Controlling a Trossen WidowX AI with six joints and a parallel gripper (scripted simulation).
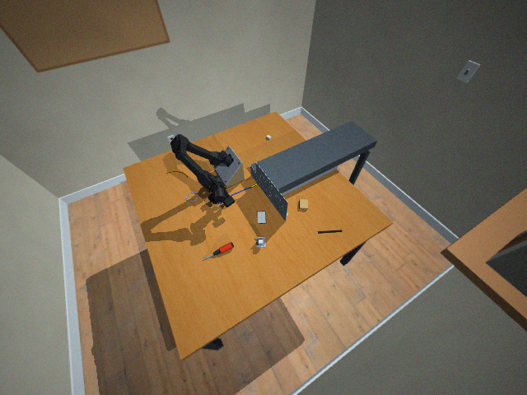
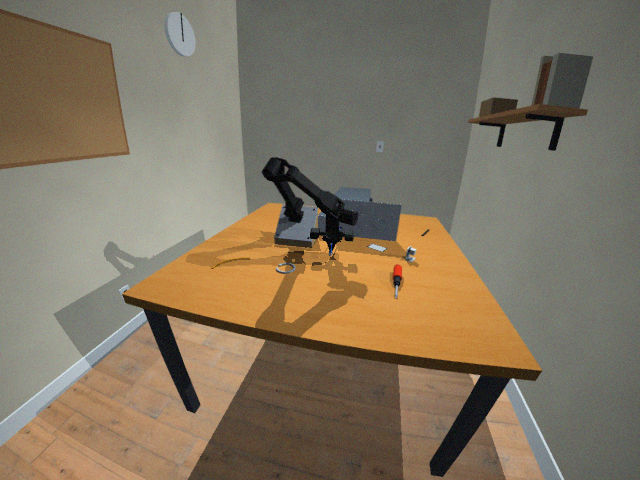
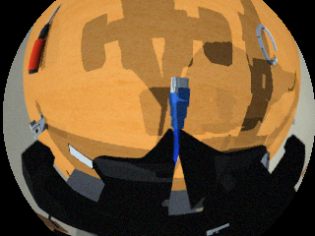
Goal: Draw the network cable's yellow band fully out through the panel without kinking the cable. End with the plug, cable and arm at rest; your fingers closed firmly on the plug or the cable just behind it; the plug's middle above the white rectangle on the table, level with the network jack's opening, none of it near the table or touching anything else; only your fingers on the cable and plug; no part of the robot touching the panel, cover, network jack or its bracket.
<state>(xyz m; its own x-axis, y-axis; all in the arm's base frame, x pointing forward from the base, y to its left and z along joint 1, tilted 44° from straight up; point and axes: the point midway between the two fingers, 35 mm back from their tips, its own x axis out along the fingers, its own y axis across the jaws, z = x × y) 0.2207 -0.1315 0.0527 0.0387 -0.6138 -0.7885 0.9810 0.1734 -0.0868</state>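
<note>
Right now my hand is 30 mm to the left of the plug and 20 mm above it. The rest, counted from my hand: wooden block 250 mm ahead, 430 mm to the left, 40 mm below; red screwdriver 290 mm ahead, 160 mm to the right, 40 mm below; white rectangle 200 mm ahead, 150 mm to the left, 50 mm below.
</note>
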